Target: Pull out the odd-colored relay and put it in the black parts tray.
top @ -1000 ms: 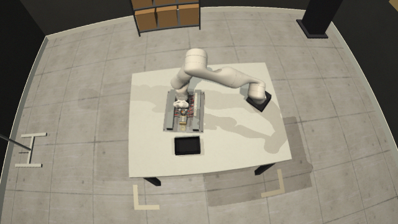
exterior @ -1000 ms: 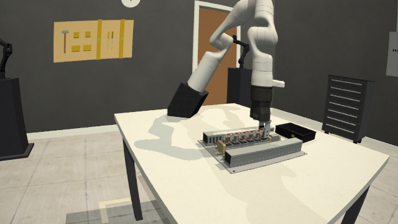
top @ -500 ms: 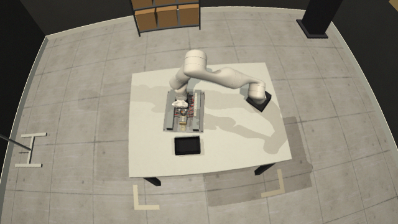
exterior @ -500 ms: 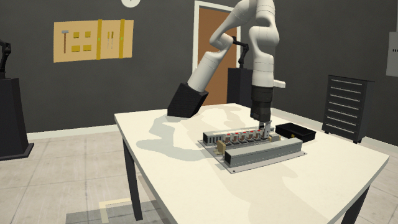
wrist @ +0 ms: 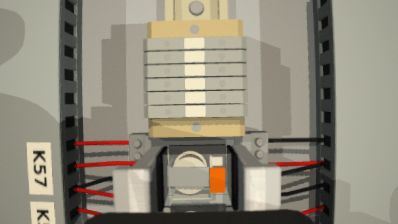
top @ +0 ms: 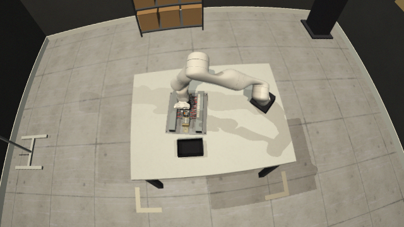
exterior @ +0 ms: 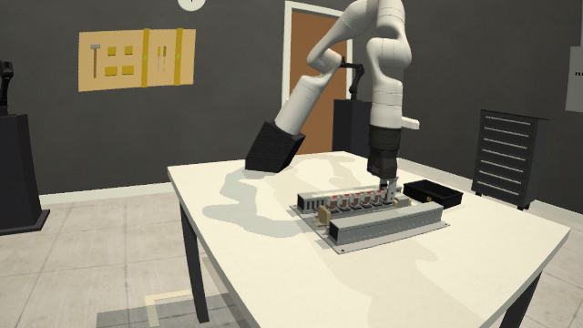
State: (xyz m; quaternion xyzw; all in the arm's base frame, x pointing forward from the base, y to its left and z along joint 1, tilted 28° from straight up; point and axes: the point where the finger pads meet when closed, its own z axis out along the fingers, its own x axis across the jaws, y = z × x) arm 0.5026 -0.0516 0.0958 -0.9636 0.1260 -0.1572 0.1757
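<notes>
My hand is 10 mm above the clear relay. From my hand the other things lie so: black parts tray: 220 mm to the left, 40 mm below, 10 mm ahead; relay panel: 40 mm to the right, 40 mm below, 10 mm behind.
</notes>
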